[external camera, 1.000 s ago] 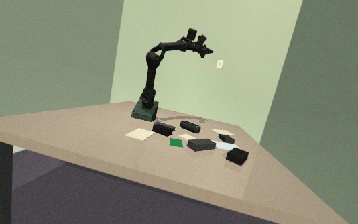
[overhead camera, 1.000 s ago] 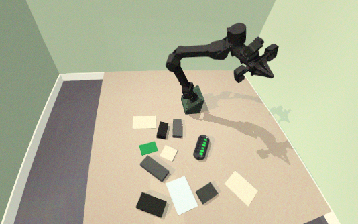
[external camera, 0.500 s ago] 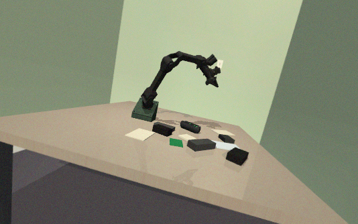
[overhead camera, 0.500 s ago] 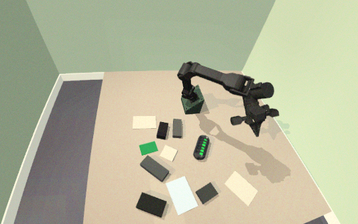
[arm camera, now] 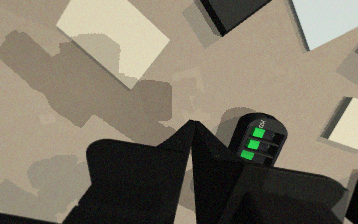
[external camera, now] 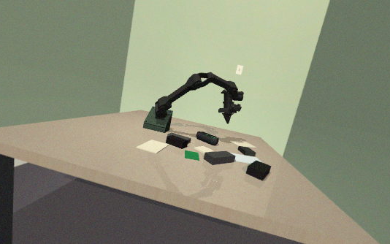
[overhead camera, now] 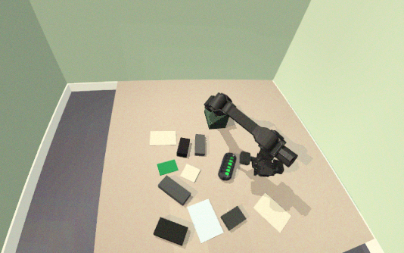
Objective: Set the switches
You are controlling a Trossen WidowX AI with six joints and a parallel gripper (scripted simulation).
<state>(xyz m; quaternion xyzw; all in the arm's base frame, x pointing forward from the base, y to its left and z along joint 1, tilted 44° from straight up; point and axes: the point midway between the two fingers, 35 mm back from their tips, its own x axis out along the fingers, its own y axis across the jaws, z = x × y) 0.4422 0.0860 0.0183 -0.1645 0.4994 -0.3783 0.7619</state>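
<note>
Right now my gripper tip is 27 cm past the grey module, 19 cm to the left of it and 12 cm above it. The rest, counted from my gripper tip: cream tile: 27 cm to the right, 13 cm below, 11 cm behind; then cream card: 15 cm ahead, 13 cm below, 9 cm to the left; then white sheet: 24 cm to the right, 13 cm below, 12 cm ahead.
</note>
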